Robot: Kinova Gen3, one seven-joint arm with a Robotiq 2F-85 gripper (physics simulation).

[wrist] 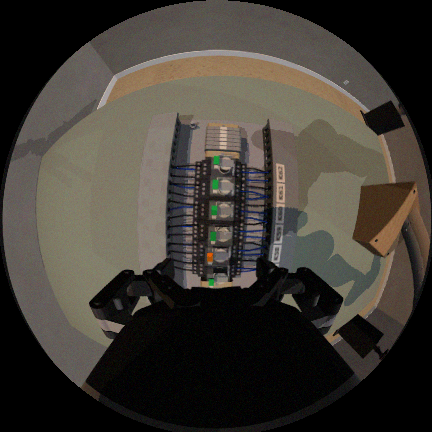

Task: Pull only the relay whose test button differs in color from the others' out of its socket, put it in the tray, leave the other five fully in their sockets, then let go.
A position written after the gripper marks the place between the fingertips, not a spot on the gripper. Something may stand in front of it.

Observation:
In view: the gripper [214, 267] and a grey panel [190, 148].

